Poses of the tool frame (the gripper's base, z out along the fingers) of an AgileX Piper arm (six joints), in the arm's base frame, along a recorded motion.
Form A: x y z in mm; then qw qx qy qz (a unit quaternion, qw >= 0).
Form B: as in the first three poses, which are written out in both.
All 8 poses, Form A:
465, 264, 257, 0.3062, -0.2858, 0.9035, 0.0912
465, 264, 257, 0.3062, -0.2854, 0.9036, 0.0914
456, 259, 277, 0.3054, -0.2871, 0.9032, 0.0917
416, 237, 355, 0.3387, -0.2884, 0.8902, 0.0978
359, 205, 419, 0.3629, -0.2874, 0.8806, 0.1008
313, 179, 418, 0.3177, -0.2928, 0.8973, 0.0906
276, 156, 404, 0.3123, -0.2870, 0.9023, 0.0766
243, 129, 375, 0.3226, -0.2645, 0.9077, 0.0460
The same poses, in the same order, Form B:
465, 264, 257, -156.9, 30.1, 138.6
465, 264, 257, -156.9, 30.1, 138.6
456, 259, 277, -156.8, 29.9, 138.5
416, 237, 355, -153.8, 33.1, 136.2
359, 205, 419, -151.7, 35.5, 134.6
313, 179, 418, -156.0, 31.1, 137.1
276, 156, 404, -158.2, 31.3, 138.5
243, 129, 375, -162.1, 34.1, 142.0

